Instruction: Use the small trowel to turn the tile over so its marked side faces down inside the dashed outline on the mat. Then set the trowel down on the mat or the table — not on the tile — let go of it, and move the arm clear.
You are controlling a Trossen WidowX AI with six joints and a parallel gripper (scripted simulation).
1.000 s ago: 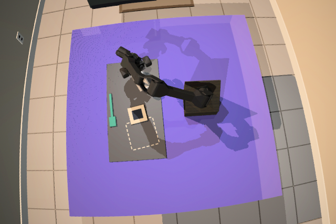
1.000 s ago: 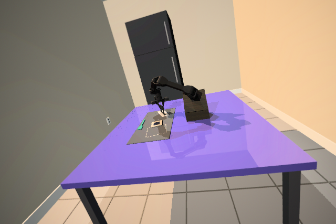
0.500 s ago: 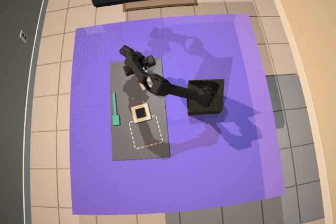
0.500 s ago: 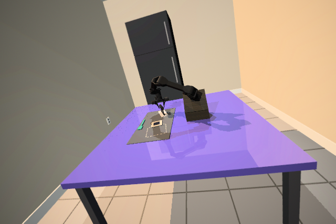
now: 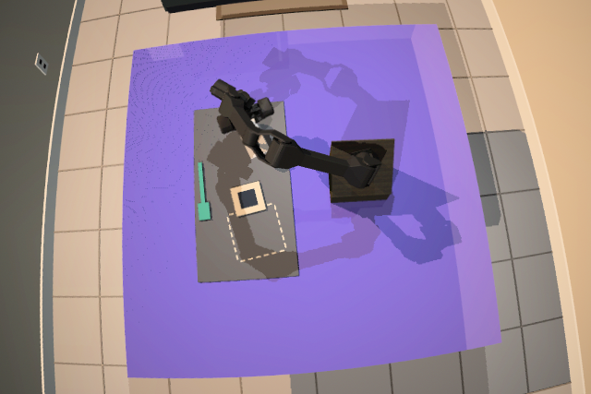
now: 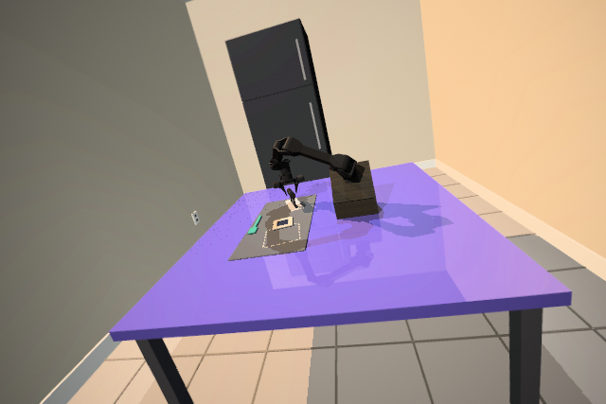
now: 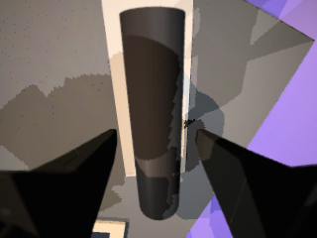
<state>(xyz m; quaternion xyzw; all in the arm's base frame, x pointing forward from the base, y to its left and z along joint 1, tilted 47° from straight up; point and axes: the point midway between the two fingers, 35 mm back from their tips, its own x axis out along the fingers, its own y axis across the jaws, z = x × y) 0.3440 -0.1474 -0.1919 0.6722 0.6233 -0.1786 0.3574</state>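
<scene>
The trowel lies 3 cm below my gripper tip and 1 cm to the left of it. Also, from my gripper tip: grey mat (20 cm to the left, 8 cm below, 6 cm ahead); green flat tool (20 cm to the left, 20 cm ahead, 6 cm below); tile (24 cm to the left, 6 cm below, 5 cm ahead).
</scene>
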